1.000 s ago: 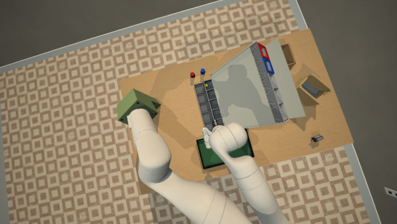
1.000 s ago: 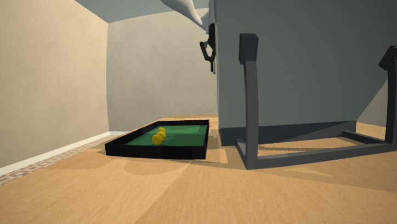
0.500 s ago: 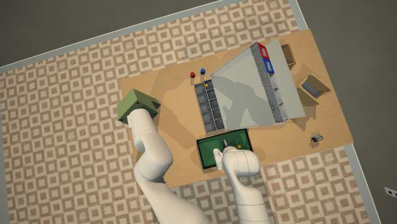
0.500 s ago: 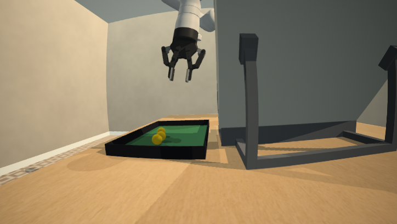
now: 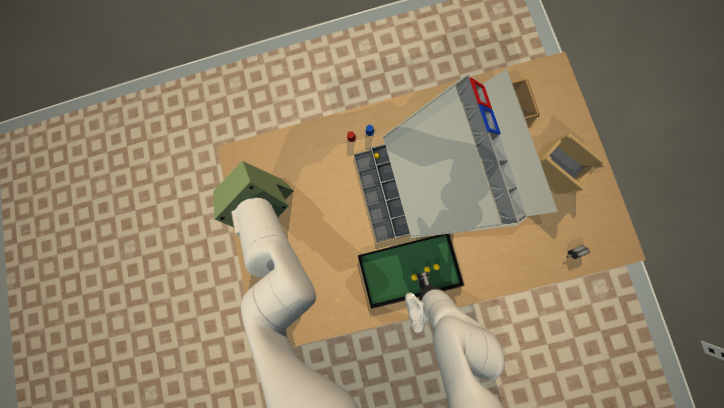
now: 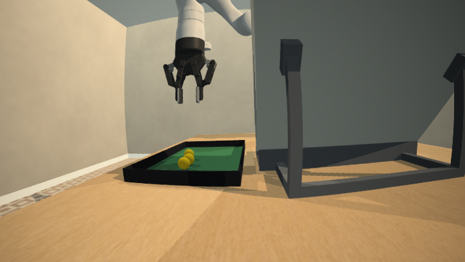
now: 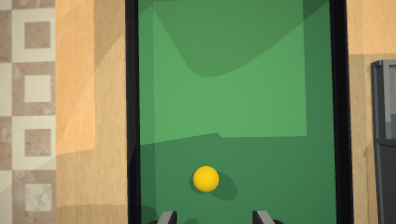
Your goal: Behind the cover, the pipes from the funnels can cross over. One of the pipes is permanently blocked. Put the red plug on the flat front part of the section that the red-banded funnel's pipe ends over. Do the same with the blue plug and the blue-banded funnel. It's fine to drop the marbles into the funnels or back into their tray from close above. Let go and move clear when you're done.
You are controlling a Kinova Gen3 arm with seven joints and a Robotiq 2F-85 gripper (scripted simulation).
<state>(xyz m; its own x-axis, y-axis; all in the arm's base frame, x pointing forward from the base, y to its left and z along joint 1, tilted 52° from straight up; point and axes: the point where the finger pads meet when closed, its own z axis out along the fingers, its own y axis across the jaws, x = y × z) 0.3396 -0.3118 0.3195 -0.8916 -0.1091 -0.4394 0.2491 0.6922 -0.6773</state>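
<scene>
The green marble tray is 10 mm behind my hand, 20 mm to the left of it and 150 mm below it. The rest, counted from my hand: grey cover: 200 mm ahead, 310 mm to the left, 50 mm above; dark object: 590 mm ahead, 230 mm to the right, 140 mm below.
</scene>
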